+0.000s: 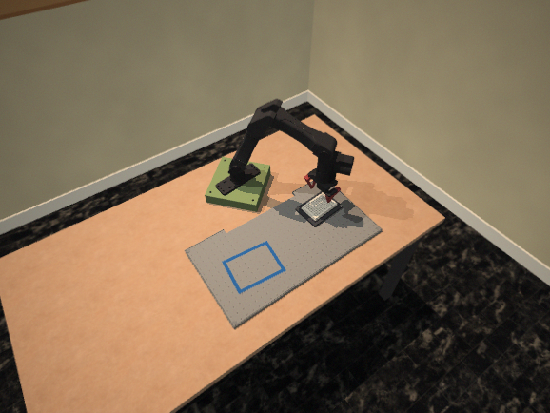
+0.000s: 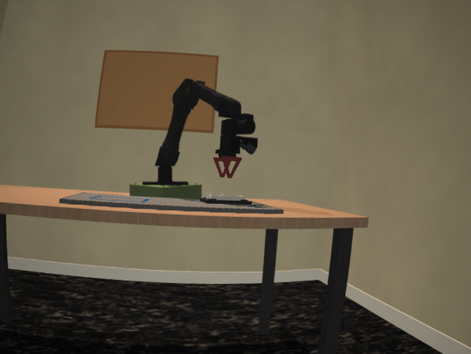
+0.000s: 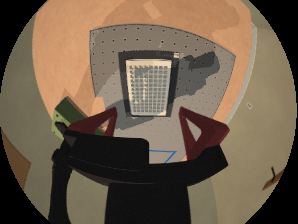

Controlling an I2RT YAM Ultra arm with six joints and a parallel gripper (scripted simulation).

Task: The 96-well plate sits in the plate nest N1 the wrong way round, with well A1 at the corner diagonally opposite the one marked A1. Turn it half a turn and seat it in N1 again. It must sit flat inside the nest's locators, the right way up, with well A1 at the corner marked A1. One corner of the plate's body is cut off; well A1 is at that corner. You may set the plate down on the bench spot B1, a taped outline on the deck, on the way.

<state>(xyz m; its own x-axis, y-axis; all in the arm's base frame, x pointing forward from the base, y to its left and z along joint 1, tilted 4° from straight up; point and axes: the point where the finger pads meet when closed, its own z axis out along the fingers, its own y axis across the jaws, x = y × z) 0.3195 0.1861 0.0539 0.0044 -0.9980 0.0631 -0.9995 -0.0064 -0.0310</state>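
The white 96-well plate lies 8 cm below my hand. Also, from my hand: black plate nest N1: 9 cm below.
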